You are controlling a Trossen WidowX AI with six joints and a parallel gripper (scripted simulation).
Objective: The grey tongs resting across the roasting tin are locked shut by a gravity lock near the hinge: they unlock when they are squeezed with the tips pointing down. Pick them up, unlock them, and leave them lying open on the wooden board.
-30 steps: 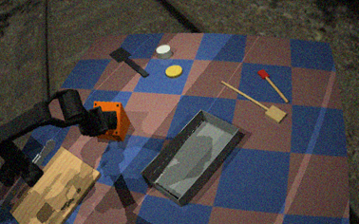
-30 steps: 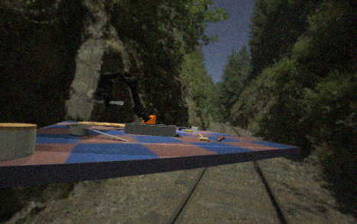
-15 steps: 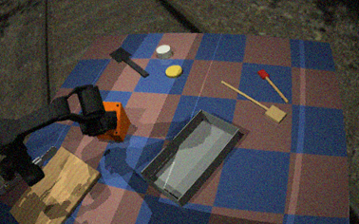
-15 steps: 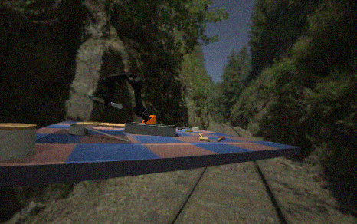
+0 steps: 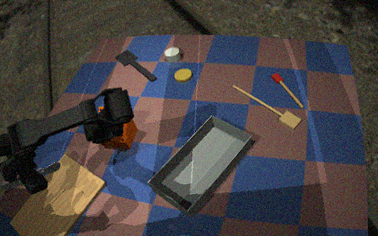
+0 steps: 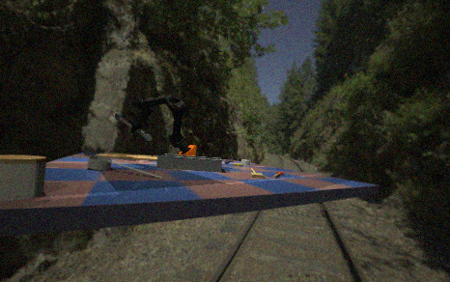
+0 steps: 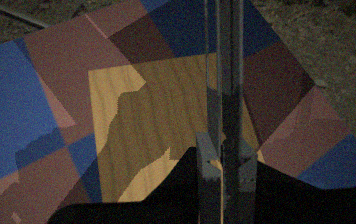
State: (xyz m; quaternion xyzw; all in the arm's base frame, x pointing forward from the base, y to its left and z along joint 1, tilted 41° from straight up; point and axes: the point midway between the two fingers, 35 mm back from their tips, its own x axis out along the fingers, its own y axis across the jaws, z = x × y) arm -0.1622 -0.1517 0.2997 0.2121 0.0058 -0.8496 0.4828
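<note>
Right now the wooden board is 160 mm below my gripper tip and 20 mm to the left of it. From my gripper tip the other things lie so: roasting tin (490 mm ahead, 220 mm to the left, 140 mm below); then black spatula (750 mm to the left, 160 mm below, 100 mm ahead); then red-tipped stick (760 mm ahead, 580 mm to the left, 160 mm below).
</note>
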